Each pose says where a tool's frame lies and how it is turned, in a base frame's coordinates. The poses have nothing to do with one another.
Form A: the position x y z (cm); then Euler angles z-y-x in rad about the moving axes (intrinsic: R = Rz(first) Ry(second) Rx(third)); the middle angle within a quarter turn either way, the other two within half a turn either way.
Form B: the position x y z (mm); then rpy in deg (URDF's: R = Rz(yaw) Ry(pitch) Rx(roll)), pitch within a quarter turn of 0, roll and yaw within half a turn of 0. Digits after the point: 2 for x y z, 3 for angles.
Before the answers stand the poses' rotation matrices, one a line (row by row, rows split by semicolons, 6 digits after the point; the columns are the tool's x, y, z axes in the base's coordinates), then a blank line. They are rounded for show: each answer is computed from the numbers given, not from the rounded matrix.
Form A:
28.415 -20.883 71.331 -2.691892 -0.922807 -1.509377
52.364 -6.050 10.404 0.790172 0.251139 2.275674
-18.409 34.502 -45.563 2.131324 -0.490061 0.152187
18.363 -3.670 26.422 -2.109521 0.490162 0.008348
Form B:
-0.543574 -0.689994 0.477949; -0.262376 -0.401207 -0.877606; 0.797299 -0.602446 0.037048
0.681647 0.593550 0.427850; 0.688187 -0.321488 -0.650419; -0.248507 0.737797 -0.627615
-0.469062 -0.799251 0.375738; 0.747289 -0.585925 -0.313450; 0.470680 0.133757 0.872106
-0.452634 0.856318 -0.248681; -0.757297 -0.516397 -0.399794; -0.470769 0.007365 0.882226

284.15 -208.83 713.31 -86.481 -52.873 -154.234
523.64 -60.50 104.04 130.387 14.389 45.274
-184.09 345.02 -455.63 8.720 -28.078 122.116
183.63 -36.70 264.22 0.478 28.084 -120.867

